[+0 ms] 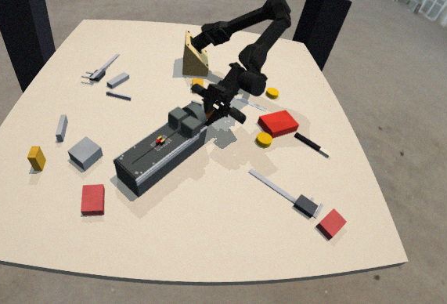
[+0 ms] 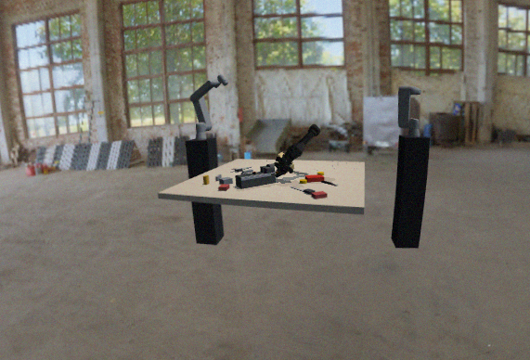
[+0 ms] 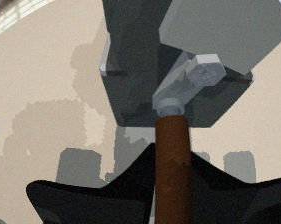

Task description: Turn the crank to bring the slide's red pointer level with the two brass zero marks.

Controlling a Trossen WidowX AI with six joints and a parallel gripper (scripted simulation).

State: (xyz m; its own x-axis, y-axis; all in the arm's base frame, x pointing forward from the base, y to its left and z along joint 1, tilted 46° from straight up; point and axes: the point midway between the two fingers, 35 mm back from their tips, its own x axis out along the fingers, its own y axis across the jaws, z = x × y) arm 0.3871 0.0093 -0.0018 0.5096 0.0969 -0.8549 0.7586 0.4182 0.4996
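Now: the crank 4 cm above my gripper tip. From my gripper tip the other things lie so: brown handle 3 cm above, 1 cm to the left, 1 cm behind; grey bar 19 cm to the left, 16 cm behind, 3 cm below; red pointer 13 cm to the right, 11 cm ahead, 5 cm above.
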